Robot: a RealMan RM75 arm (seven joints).
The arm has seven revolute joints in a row. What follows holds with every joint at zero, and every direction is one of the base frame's.
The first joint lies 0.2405 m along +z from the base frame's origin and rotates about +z.
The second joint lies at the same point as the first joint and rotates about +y.
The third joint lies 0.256 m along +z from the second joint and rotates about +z.
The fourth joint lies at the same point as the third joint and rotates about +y.
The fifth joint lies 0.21 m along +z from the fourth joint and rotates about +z.
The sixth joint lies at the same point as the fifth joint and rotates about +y.
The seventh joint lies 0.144 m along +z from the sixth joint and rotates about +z.
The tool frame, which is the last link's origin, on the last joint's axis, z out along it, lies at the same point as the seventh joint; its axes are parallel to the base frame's.
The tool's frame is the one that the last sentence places.
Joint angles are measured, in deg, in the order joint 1, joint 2, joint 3, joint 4, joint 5, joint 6, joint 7. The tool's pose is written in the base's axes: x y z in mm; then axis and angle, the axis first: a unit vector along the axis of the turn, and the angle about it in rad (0 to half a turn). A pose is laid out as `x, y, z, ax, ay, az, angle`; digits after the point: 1 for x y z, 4 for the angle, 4 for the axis.
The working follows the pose.
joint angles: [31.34 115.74 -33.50 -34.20 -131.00 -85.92 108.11]
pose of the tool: 309.7, 324.0, 7.8, -0.8615, 0.4848, 0.1508, 2.9469
Where each joint sits with the arm in this pose, in the base's axes (m; each line is computed from the numbers above, not from the rounded line before):
joint 1: 0.0000 0.0000 0.2405
joint 2: 0.0000 0.0000 0.2405
joint 3: 0.1970 0.1199 0.1293
joint 4: 0.1970 0.1199 0.1293
joint 5: 0.3332 0.2792 0.1426
joint 6: 0.3332 0.2792 0.1426
joint 7: 0.3097 0.3240 0.0078
the tool: 0.3097 0.3240 0.0078

